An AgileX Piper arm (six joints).
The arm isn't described. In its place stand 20 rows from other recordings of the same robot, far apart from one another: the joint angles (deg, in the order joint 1, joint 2, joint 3, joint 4, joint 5, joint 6), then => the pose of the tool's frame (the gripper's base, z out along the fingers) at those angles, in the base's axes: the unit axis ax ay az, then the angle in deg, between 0 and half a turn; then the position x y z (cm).
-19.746 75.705 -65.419 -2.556 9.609 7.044 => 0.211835 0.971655 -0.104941 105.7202 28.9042 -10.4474 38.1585
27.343 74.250 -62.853 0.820 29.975 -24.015 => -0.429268 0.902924 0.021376 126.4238 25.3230 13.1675 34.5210
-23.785 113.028 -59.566 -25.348 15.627 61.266 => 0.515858 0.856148 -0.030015 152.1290 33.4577 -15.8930 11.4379
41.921 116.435 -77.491 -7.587 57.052 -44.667 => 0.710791 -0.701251 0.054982 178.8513 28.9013 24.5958 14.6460
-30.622 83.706 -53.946 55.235 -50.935 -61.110 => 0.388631 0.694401 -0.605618 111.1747 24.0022 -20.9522 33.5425
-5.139 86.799 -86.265 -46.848 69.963 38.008 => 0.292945 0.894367 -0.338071 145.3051 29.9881 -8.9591 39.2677
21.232 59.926 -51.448 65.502 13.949 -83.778 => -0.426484 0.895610 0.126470 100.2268 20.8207 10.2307 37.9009
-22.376 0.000 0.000 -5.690 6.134 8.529 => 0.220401 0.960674 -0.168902 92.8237 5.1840 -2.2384 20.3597
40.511 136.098 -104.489 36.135 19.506 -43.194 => -0.445042 0.870282 0.211060 137.8080 39.1298 35.7898 13.7966
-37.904 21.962 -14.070 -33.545 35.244 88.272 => 0.806727 0.588076 -0.057946 121.7841 4.2210 -6.9640 22.6254
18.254 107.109 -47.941 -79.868 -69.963 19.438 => -0.711707 0.548128 0.439351 117.6171 27.2821 17.8602 17.4636
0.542 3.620 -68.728 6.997 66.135 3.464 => -0.009606 0.992859 0.118907 86.6620 -12.4632 0.8959 42.9145
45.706 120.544 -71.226 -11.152 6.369 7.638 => -0.409510 0.904599 0.118326 142.8828 30.1203 30.5923 11.6850
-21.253 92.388 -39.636 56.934 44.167 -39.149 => 0.208899 0.933067 0.292827 162.5831 25.5499 -4.2360 16.1122
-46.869 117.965 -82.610 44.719 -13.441 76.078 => 0.943773 0.054569 0.326058 120.6327 31.5918 -35.9002 21.4793
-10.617 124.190 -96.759 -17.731 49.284 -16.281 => -0.129768 0.977645 -0.165443 165.9711 44.8838 -10.5507 17.6145
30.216 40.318 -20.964 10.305 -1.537 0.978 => -0.156579 0.950067 0.269918 108.5643 12.7036 7.3479 27.4053
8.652 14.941 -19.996 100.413 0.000 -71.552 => 0.163808 0.919195 0.358116 86.9565 6.8976 1.0496 31.4414
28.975 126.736 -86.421 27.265 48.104 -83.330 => -0.730441 0.668549 0.139636 164.6308 36.2845 23.6392 11.4933
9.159 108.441 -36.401 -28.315 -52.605 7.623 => -0.302455 0.935592 0.182180 109.3039 31.4578 8.5454 13.0305
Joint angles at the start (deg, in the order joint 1, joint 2, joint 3, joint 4, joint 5, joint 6):
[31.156 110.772 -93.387 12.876 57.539 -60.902]
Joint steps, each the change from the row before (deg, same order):
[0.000 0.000 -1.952 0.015 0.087 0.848]
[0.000 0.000 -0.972 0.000 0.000 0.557]
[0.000 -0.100 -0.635 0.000 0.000 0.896]
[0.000 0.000 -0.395 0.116 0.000 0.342]
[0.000 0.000 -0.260 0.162 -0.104 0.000]
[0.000 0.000 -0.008 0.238 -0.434 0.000]
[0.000 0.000 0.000 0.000 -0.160 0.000]
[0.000 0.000 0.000 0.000 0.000 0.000]
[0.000 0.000 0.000 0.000 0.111 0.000]
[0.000 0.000 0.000 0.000 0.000 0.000]
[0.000 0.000 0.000 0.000 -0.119 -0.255]
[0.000 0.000 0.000 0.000 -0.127 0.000]
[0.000 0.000 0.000 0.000 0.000 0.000]
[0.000 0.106 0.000 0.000 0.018 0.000]
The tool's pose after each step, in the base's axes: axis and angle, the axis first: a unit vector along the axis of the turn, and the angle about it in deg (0 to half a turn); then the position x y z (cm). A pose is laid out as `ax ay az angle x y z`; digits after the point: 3 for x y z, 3 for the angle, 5 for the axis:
-0.68350 0.72785 0.05525 155.853 35.157 23.259 26.704
-0.68059 0.73062 0.05466 154.934 35.308 23.350 27.189
-0.67531 0.73547 0.05521 154.264 35.380 23.393 27.581
-0.67306 0.73745 0.05621 153.873 35.429 23.441 27.784
-0.67275 0.73768 0.05689 153.486 35.470 23.488 27.926
-0.67182 0.73845 0.05784 153.014 35.514 23.541 27.965
-0.67171 0.73858 0.05747 152.861 35.535 23.550 27.976
-0.67171 0.73858 0.05747 152.861 35.535 23.550 27.976
-0.67179 0.73849 0.05772 152.967 35.520 23.543 27.968
-0.67179 0.73849 0.05772 152.967 35.520 23.543 27.968
-0.67337 0.73711 0.05692 152.838 35.536 23.550 27.976
-0.67328 0.73721 0.05662 152.716 35.553 23.557 27.984
-0.67328 0.73721 0.05662 152.716 35.553 23.557 27.984
-0.67322 0.73726 0.05683 152.838 35.575 23.571 27.904

